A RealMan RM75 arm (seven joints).
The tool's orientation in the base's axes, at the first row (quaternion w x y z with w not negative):
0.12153, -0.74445, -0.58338, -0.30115
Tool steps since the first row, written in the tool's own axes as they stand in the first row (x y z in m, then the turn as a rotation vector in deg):
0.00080, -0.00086, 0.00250, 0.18, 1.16, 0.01
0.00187, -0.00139, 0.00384, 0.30, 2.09, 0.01
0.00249, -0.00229, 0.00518, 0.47, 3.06, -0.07
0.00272, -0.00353, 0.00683, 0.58, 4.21, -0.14
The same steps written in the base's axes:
0.00007, 0.00222, -0.00165, 1.12, -0.19, 0.30
0.00013, 0.00393, -0.00216, 2.01, -0.36, 0.53
-0.00023, 0.00540, -0.00301, 2.93, -0.55, 0.85
-0.00086, 0.00682, -0.00439, 4.00, -0.83, 1.17

